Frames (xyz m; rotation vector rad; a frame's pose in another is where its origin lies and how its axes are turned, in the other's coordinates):
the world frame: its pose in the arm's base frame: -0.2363 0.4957 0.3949 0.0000 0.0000 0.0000
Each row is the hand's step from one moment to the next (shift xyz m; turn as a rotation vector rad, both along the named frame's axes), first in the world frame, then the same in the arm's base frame.
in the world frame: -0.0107 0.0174 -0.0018 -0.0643 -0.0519 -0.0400
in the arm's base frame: -0.0107 0.0174 -0.0018 -0.0643 -0.0519 -0.0400
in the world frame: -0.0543 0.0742 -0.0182 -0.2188 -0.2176 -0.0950
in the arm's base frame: -0.0543 0.0742 -0.0182 -0.2188 -0.2176 -0.0950
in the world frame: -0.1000 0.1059 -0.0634 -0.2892 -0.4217 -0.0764
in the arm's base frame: -0.1000 0.1059 -0.0634 -0.2892 -0.4217 -0.0764
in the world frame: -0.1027 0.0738 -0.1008 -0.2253 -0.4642 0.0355
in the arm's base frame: -0.1027 0.0738 -0.1008 -0.2253 -0.4642 0.0355
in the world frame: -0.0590 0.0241 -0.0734 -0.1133 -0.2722 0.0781
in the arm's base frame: -0.0590 0.0241 -0.0734 -0.1133 -0.2722 0.0781
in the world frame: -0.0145 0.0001 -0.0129 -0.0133 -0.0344 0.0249
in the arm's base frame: -0.0145 0.0001 -0.0129 -0.0133 -0.0344 0.0249
